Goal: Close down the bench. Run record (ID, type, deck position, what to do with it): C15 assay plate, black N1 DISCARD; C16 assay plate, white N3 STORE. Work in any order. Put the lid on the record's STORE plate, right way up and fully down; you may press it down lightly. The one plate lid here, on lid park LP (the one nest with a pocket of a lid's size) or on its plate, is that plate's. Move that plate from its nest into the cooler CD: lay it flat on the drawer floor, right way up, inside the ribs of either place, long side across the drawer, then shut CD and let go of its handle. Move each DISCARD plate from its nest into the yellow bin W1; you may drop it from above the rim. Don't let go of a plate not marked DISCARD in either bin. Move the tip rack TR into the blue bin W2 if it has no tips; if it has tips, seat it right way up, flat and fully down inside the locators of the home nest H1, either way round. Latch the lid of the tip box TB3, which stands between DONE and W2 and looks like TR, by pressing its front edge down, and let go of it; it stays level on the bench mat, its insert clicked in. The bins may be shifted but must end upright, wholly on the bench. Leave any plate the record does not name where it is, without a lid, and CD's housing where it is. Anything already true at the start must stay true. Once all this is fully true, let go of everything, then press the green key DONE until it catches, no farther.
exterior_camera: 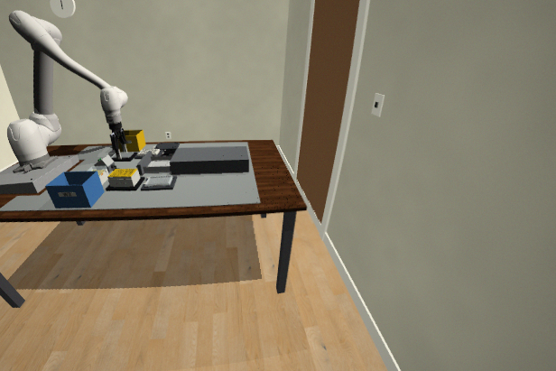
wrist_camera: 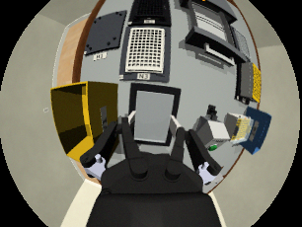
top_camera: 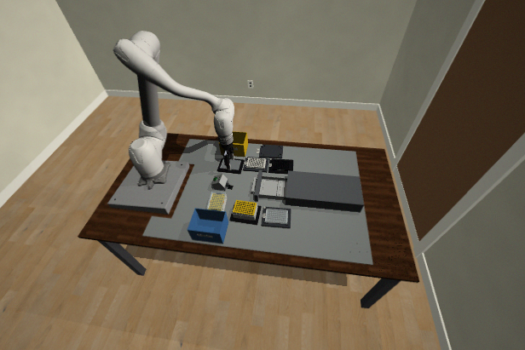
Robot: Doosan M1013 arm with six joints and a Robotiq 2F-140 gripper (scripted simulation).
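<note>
My hand is 3 cm above the black lid park. The rest, counted from my hand: done key block: 7 cm behind, 16 cm to the right, 1 cm above; yellow bin W1: 3 cm ahead, 16 cm to the left; plate lid: 2 cm below.
</note>
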